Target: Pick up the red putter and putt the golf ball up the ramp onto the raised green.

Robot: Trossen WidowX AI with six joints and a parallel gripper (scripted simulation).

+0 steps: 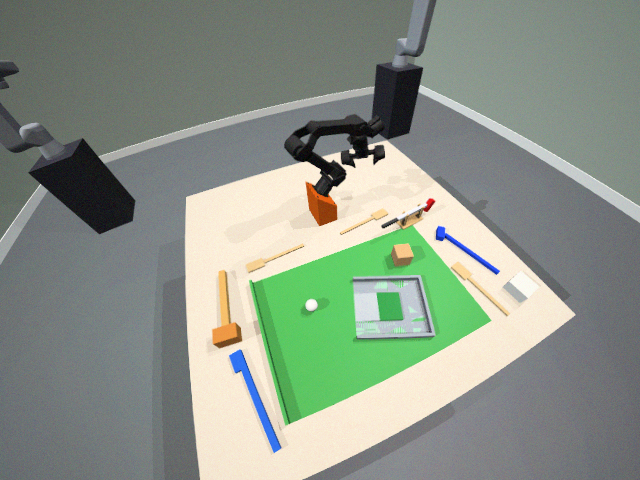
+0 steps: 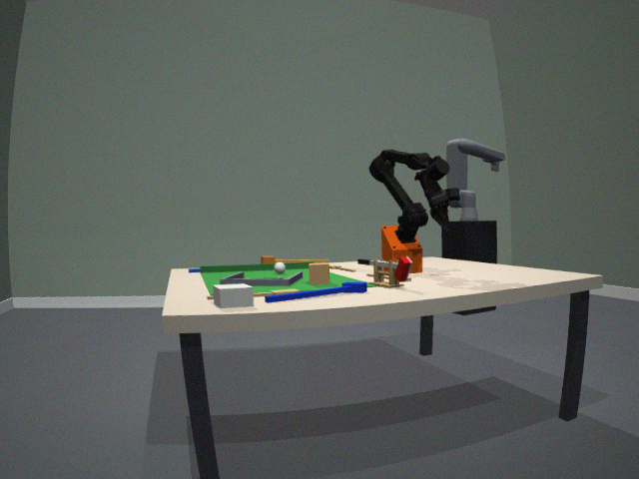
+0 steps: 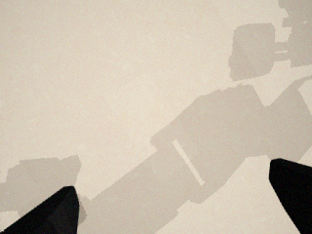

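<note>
The red putter lies 270 mm ahead of my gripper tip, 100 mm below it and 60 mm to the left of it. The rest, counted from my gripper tip: wooden cube (420 mm ahead, 120 mm below, 90 mm to the right); then grey-walled frame (560 mm ahead, 230 mm to the right, 150 mm below); then wooden stand (280 mm ahead, 120 mm below, 80 mm to the left).
</note>
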